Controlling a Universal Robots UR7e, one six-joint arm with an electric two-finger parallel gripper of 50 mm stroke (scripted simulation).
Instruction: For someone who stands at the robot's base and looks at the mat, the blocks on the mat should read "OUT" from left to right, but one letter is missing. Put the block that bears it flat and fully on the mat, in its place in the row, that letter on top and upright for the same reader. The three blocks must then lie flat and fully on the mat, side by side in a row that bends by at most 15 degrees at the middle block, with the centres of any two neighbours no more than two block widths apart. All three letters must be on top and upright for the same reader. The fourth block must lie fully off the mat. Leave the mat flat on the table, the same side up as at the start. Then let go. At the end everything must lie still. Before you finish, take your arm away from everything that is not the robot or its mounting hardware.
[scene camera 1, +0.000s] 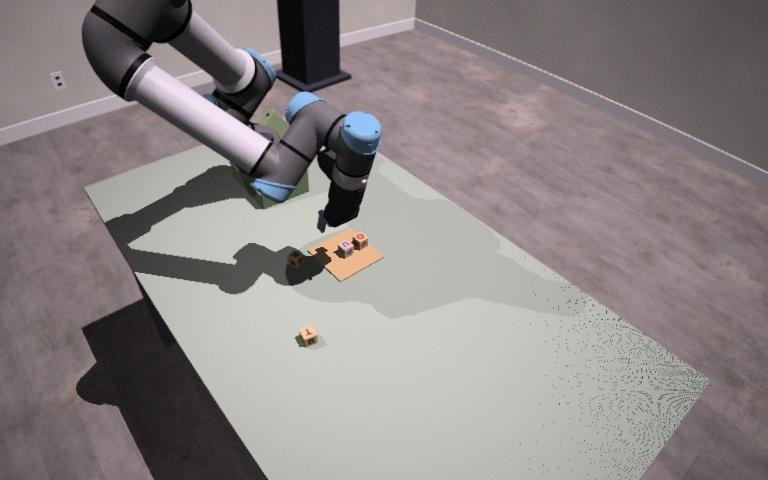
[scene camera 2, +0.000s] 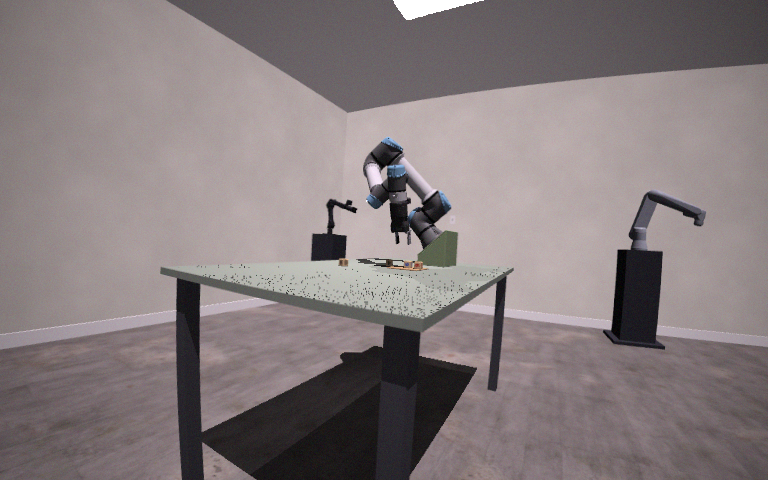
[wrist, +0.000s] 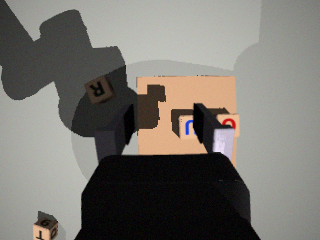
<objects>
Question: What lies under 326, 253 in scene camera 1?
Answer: An orange mat.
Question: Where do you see my gripper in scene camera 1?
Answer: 330, 224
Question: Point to an orange mat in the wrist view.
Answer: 160, 100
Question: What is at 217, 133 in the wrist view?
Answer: My gripper.
</objects>
